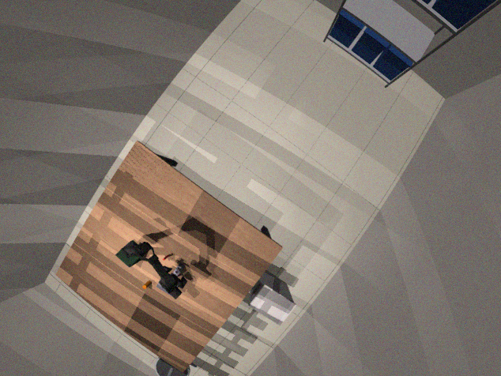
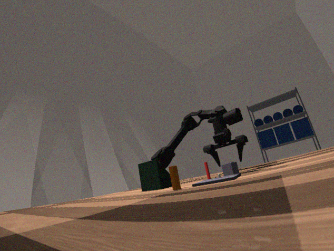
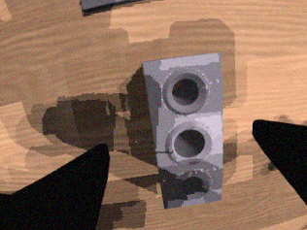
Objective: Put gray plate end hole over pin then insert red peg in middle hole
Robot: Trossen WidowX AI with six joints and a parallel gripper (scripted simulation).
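Right now the gray plate is 10 mm below my gripper tip. Also, from my gripper tip: dark base: 10 mm ahead, 140 mm to the right, 40 mm below; red peg: 130 mm behind, 10 mm to the left, 10 mm below; orange block: 90 mm behind, 240 mm to the right, 10 mm below.
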